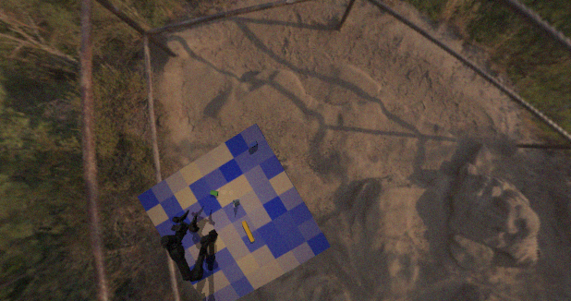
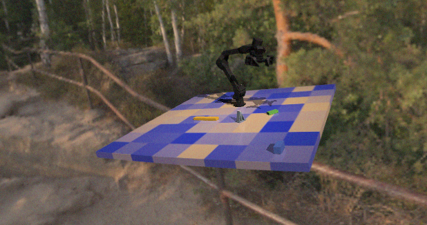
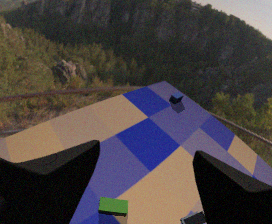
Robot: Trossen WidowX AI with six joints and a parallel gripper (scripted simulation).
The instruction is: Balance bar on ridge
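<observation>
Right now the yellow bar is 43 cm to the right of my gripper tip, 29 cm below it and 11 cm ahead of it. Round my gripper tip: blue cube: 56 cm ahead, 28 cm below, 21 cm to the left; then green block: 29 cm below, 3 cm ahead, 2 cm to the left.
</observation>
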